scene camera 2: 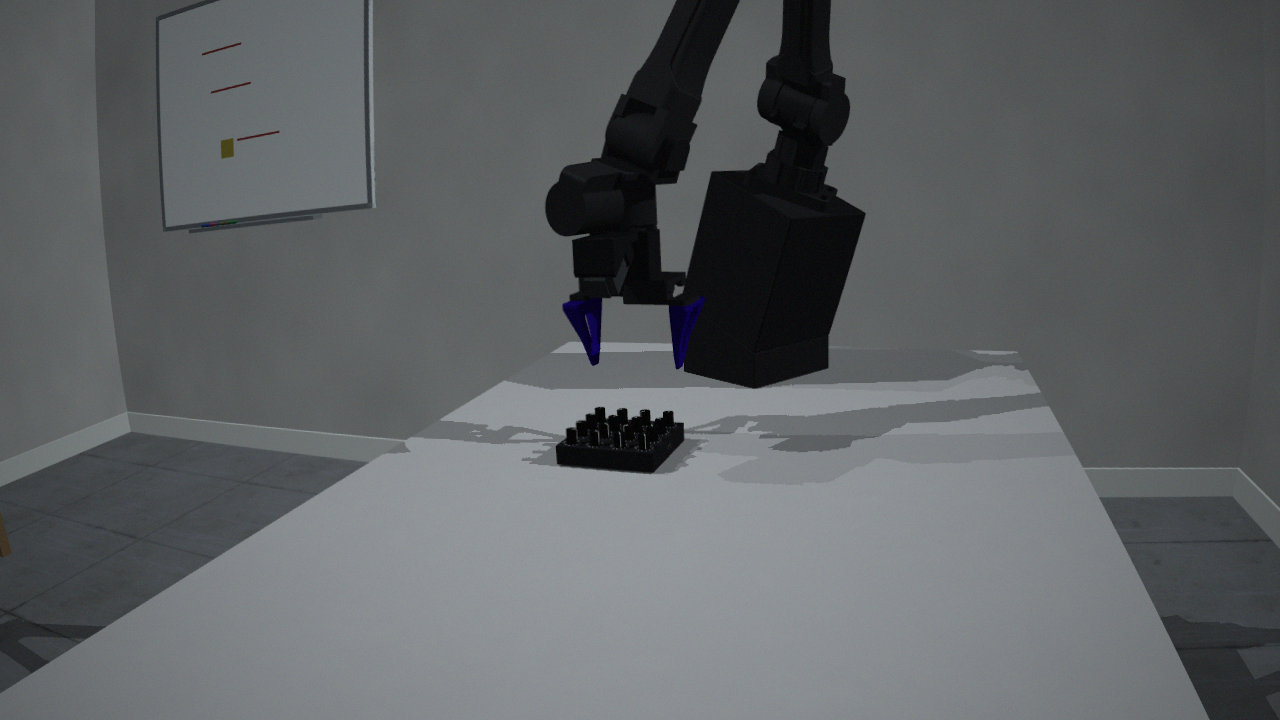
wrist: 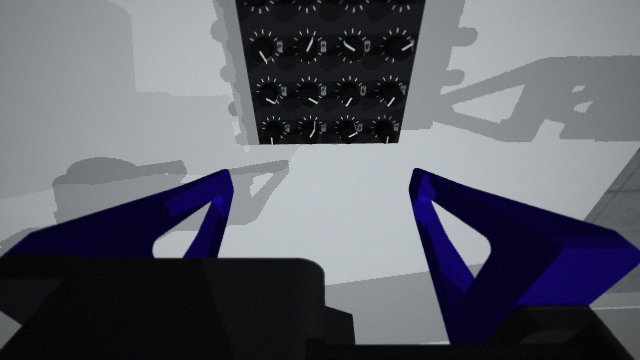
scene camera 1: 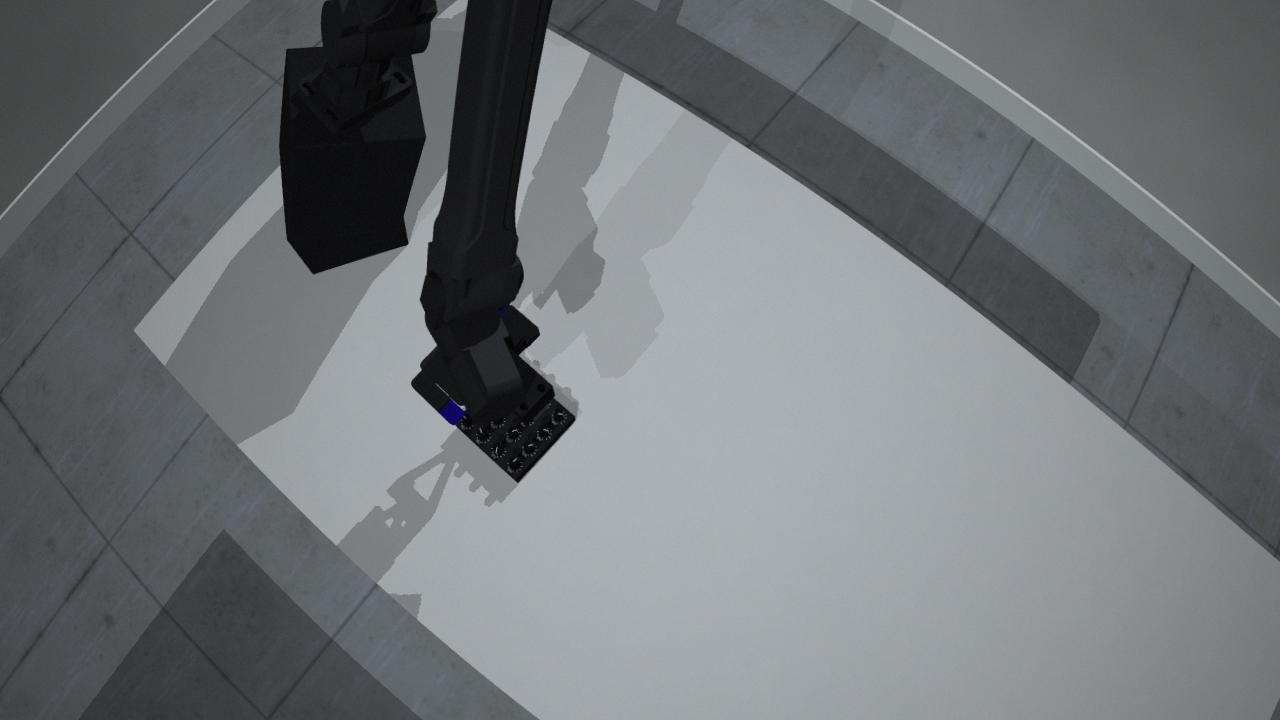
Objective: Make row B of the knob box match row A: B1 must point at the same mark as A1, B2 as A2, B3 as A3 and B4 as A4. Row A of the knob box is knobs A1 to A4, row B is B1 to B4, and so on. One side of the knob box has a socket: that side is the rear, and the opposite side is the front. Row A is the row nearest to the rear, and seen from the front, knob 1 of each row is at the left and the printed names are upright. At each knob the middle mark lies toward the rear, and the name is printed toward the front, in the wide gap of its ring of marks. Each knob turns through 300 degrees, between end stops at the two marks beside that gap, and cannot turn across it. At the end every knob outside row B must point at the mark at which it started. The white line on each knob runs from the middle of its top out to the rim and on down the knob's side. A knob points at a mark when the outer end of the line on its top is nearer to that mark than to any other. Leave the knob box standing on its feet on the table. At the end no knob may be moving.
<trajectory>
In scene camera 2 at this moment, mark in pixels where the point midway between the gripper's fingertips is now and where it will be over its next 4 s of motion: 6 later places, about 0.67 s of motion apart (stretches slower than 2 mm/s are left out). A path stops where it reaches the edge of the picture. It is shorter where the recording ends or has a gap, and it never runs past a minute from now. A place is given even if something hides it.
The gripper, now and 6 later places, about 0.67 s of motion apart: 636, 366; 641, 363; 643, 372; 645, 392; 645, 403; 644, 404; 646, 405
</trajectory>
